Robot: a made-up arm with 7 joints. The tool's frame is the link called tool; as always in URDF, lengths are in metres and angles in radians. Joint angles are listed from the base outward. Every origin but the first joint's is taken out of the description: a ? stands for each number. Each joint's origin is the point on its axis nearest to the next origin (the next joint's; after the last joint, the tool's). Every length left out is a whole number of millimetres.
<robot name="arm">
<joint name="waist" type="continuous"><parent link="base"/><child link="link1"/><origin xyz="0.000 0.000 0.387"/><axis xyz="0 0 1"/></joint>
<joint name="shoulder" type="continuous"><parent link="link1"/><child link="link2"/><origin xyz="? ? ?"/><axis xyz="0 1 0"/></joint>
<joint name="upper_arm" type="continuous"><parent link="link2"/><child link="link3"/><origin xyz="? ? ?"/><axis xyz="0 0 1"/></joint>
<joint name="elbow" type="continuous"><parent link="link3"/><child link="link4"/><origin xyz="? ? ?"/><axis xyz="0 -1 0"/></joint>
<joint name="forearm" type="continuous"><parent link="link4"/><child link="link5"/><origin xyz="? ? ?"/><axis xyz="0 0 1"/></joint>
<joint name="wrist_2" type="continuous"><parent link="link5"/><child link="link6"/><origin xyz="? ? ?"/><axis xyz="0 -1 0"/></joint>
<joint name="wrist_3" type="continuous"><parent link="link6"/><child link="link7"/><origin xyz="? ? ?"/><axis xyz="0 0 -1"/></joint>
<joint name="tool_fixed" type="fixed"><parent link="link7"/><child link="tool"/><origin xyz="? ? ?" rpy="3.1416 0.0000 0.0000"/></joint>
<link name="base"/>
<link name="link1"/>
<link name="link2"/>
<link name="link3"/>
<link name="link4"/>
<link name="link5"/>
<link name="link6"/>
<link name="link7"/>
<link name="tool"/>
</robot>
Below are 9 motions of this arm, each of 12 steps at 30 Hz.
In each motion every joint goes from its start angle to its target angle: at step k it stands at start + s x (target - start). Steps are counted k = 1, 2, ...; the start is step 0. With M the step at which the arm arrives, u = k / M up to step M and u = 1 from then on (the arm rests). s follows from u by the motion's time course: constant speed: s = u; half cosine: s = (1 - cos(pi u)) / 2; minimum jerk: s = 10 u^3 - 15 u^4 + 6 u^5.
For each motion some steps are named. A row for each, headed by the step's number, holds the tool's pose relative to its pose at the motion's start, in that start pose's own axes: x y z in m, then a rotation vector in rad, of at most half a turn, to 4 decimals.
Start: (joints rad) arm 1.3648 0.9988 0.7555 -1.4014 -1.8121 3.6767 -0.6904
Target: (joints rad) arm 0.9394 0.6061 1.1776 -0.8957 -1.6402 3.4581 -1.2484
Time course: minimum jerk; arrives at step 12
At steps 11, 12:
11: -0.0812 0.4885 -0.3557 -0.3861 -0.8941 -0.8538
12: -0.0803 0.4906 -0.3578 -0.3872 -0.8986 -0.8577

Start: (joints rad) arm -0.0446 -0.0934 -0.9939 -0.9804 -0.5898 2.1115 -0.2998
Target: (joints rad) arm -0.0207 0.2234 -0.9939 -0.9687 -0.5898 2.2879 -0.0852
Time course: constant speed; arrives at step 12
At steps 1, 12:
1: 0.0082 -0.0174 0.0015 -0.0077 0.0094 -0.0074
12: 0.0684 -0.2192 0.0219 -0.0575 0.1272 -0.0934

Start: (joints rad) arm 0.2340 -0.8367 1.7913 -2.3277 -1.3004 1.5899 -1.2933
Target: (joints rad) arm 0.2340 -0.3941 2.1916 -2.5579 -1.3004 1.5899 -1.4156
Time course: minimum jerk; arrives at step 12
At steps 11, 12:
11: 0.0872 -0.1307 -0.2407 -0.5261 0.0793 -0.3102
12: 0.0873 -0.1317 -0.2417 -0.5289 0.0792 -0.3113

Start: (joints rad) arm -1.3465 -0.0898 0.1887 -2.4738 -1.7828 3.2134 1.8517
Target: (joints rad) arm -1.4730 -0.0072 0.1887 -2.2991 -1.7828 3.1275 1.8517
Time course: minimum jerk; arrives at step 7
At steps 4, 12:
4: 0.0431 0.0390 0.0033 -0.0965 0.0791 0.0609
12: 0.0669 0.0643 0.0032 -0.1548 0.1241 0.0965

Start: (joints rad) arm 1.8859 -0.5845 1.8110 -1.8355 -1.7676 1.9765 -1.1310
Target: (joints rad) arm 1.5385 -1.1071 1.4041 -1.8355 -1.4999 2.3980 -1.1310
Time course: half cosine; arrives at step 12
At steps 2, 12:
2: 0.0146 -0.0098 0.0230 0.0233 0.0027 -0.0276
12: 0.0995 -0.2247 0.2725 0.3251 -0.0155 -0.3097

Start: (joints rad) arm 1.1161 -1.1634 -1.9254 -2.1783 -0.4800 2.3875 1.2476
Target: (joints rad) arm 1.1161 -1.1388 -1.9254 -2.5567 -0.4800 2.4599 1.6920
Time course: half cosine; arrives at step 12
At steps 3, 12:
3: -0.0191 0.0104 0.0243 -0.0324 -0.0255 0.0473
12: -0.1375 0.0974 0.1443 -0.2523 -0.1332 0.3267

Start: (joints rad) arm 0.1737 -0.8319 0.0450 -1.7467 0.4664 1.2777 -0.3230
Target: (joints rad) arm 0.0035 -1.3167 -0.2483 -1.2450 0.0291 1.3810 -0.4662
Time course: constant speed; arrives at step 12
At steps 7, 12:
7: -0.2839 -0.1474 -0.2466 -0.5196 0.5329 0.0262
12: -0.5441 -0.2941 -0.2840 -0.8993 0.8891 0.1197

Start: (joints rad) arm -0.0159 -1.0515 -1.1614 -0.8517 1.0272 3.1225 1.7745
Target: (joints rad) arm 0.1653 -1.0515 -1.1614 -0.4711 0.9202 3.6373 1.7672
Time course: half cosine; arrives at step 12
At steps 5, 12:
5: -0.0330 -0.0154 -0.0192 0.2112 -0.1226 0.0036
12: -0.0760 -0.0438 -0.0608 0.5893 -0.3186 0.0436

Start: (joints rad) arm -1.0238 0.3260 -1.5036 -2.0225 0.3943 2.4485 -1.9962
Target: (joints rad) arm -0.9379 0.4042 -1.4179 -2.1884 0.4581 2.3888 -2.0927
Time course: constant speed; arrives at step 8
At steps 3, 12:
3: 0.0369 -0.0186 0.0351 0.0831 0.0308 -0.0712
12: 0.0920 -0.0595 0.0890 0.2230 0.0745 -0.1861

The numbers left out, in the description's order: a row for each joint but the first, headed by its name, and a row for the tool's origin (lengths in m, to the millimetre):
shoulder: 0.000 0.000 0.000
upper_arm: 0.000 0.000 0.211
elbow: 0.065 0.000 0.000
forearm: -0.119 0.000 0.554
wrist_2: 0.000 0.000 0.000
wrist_3: 0.053 0.000 0.000
tool: 0.000 0.000 0.000

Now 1 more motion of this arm.
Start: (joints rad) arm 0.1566 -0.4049 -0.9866 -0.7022 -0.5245 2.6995 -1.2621
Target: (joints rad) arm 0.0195 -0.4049 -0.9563 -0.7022 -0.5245 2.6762 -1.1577
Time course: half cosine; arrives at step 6
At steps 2, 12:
2: -0.0040 0.0060 -0.0047 -0.0062 -0.0218 0.0113
12: -0.0146 0.0239 -0.0196 -0.0283 -0.0863 0.0454

